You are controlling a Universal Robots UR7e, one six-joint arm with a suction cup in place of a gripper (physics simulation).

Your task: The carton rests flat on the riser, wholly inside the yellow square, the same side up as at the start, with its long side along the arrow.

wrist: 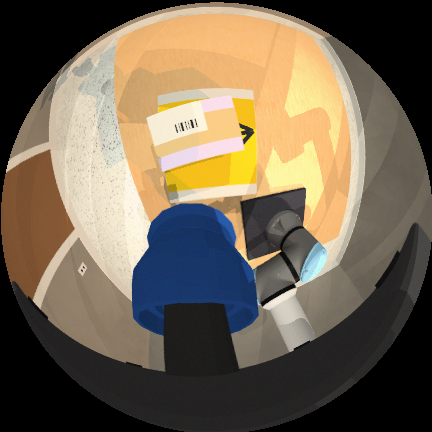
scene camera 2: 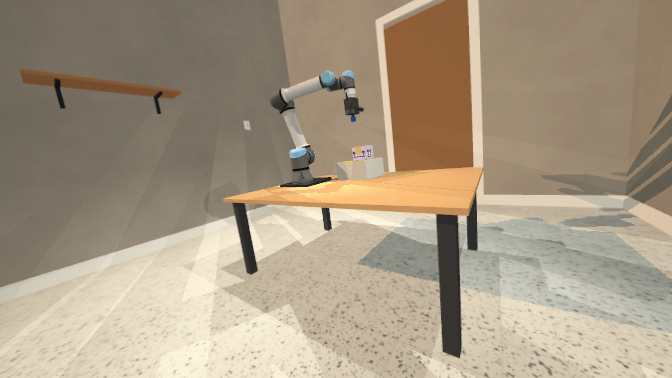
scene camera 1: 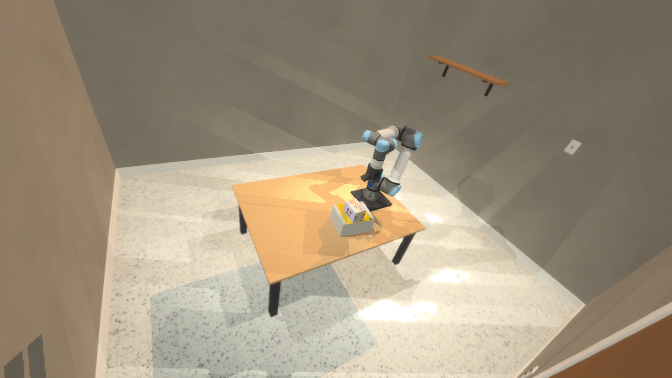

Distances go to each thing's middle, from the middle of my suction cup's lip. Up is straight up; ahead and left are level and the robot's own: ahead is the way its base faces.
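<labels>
Starting with the carton (wrist: 199, 129), my suction cup is 60 mm short of it, 10 mm to the left of it and 230 mm above it. There's also the riser (scene camera 2: 367, 169), and that riser is 340 mm below my suction cup, 30 mm ahead of it and 30 mm to the right of it.
</labels>
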